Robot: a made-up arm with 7 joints.
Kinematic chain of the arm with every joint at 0, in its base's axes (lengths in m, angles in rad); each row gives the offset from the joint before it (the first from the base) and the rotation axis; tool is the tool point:
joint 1: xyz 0 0 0.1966 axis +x
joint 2: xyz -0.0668 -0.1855 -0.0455 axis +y
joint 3: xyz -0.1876 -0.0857 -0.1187 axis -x
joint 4: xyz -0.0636 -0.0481 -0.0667 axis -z
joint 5: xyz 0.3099 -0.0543 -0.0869 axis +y
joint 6: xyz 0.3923 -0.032 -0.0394 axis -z
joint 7: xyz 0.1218 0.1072 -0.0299 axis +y
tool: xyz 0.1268 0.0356 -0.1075
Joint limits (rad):
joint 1: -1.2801..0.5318
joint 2: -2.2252..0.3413
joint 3: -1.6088..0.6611
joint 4: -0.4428..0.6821
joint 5: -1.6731..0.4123
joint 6: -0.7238..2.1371
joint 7: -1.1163..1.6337
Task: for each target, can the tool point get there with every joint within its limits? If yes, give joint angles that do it. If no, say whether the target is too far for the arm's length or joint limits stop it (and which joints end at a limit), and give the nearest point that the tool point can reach.
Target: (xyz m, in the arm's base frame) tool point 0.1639 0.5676 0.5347
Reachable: yes | joints -1.1121 -1.5231 -0.4442 -0.1667 -0.2167 0.0268 -0.1499
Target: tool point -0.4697 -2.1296 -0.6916
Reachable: no: too far | nearest point -0.1548 -1.1783 -0.2949 | short by 1.078 m
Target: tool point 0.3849 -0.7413 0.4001
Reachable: yes | joints -0.7223 -0.2649 -1.2556 0.0545 -1.3322 1.6043 0.2006
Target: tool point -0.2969 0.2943 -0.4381
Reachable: no: joint limits stop it (at a limit: joint 2, joint 3, joint 5, joint 6) | nearest point -0.2847 0.3457 -0.5490 | short by 0.123 m
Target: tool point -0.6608 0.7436 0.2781
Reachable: no: joint limits stop it (at a limit: joint 1, joint 2, joint 3) | nearest point -0.4955 0.5664 0.2914 | short by 0.243 m
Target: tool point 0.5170 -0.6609 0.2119
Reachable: yes | joints 0.0839 -0.6199 -0.4464 0.3826 -0.7528 0.7075 1.0952
